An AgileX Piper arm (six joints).
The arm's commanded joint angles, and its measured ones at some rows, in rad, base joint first. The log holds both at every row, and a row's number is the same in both.
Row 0, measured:
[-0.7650, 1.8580, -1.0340, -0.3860, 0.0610, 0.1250]
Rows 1 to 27, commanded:
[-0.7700, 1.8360, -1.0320, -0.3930, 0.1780, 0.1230]
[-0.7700, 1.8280, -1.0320, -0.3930, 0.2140, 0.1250]
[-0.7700, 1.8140, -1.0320, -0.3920, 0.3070, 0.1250]
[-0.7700, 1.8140, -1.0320, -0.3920, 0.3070, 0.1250]
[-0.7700, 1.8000, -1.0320, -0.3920, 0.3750, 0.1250]
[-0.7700, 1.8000, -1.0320, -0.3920, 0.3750, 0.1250]
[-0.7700, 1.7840, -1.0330, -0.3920, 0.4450, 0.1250]
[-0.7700, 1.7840, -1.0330, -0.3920, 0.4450, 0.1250]
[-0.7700, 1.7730, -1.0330, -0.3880, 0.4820, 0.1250]
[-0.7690, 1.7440, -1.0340, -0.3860, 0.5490, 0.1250]
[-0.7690, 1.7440, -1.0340, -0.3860, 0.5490, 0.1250]
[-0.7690, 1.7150, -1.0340, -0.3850, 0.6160, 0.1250]
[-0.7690, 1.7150, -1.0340, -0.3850, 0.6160, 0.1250]
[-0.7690, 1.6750, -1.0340, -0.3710, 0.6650, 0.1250]
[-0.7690, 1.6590, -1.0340, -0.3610, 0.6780, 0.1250]
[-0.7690, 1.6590, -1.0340, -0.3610, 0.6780, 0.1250]
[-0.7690, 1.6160, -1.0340, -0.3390, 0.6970, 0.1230]
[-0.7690, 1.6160, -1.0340, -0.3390, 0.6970, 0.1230]
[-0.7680, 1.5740, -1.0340, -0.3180, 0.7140, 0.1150]
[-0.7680, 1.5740, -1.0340, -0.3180, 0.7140, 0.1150]
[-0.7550, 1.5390, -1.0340, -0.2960, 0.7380, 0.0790]
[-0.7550, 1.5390, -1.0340, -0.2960, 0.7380, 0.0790]
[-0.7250, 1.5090, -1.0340, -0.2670, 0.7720, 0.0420]
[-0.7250, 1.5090, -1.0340, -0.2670, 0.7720, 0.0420]
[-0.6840, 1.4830, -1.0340, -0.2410, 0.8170, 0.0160]
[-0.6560, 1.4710, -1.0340, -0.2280, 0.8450, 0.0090]
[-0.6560, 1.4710, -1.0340, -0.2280, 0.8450, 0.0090]
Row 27, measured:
[-0.7090, 1.5070, -1.0340, -0.2680, 0.7770, 0.0490]
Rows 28 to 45, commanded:
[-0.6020, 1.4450, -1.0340, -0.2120, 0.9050, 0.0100]
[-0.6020, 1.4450, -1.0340, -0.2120, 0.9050, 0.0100]
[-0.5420, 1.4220, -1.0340, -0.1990, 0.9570, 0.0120]
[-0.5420, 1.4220, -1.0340, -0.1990, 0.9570, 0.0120]
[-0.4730, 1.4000, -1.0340, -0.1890, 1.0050, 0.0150]
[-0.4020, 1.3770, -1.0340, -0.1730, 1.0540, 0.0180]
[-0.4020, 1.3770, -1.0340, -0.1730, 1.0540, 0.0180]
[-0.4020, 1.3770, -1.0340, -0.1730, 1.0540, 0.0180]
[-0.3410, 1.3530, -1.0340, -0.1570, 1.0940, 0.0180]
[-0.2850, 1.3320, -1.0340, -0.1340, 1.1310, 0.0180]
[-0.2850, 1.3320, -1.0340, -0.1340, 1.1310, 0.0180]
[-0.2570, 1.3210, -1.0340, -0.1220, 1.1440, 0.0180]
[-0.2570, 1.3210, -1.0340, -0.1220, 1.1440, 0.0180]
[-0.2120, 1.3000, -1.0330, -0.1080, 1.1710, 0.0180]
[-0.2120, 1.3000, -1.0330, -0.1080, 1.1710, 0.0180]
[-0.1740, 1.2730, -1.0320, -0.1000, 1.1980, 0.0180]
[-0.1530, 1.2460, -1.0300, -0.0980, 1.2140, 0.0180]
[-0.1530, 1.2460, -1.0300, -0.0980, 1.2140, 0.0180]
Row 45, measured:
[-0.1830, 1.2820, -1.0340, -0.1010, 1.1790, 0.0230]
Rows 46 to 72, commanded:
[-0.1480, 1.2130, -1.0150, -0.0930, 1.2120, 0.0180]
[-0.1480, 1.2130, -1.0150, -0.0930, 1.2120, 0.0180]
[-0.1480, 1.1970, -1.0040, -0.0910, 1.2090, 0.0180]
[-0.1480, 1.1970, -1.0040, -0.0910, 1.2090, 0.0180]
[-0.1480, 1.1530, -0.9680, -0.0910, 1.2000, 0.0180]
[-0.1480, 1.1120, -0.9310, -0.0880, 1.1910, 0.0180]
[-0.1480, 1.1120, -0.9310, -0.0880, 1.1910, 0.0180]
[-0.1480, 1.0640, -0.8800, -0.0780, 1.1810, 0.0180]
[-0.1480, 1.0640, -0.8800, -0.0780, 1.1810, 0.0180]
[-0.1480, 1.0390, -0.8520, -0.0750, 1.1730, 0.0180]
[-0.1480, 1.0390, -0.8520, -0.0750, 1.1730, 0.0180]
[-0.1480, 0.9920, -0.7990, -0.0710, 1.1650, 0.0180]
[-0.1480, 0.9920, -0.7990, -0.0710, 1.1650, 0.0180]
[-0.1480, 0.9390, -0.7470, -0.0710, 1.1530, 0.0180]
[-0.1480, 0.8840, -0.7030, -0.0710, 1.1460, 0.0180]
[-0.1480, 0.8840, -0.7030, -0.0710, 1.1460, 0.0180]
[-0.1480, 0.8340, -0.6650, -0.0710, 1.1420, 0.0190]
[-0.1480, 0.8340, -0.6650, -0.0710, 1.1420, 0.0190]
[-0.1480, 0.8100, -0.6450, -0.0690, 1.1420, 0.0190]
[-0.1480, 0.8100, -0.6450, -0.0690, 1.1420, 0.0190]
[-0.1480, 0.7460, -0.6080, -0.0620, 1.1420, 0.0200]
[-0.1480, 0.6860, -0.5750, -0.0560, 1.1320, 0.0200]
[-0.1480, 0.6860, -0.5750, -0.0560, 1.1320, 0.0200]
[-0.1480, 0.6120, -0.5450, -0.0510, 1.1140, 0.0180]
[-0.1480, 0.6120, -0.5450, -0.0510, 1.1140, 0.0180]
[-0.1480, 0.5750, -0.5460, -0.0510, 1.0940, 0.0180]
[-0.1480, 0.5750, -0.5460, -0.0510, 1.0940, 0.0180]
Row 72, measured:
[-0.1520, 0.6220, -0.5580, -0.0560, 1.1340, 0.0230]
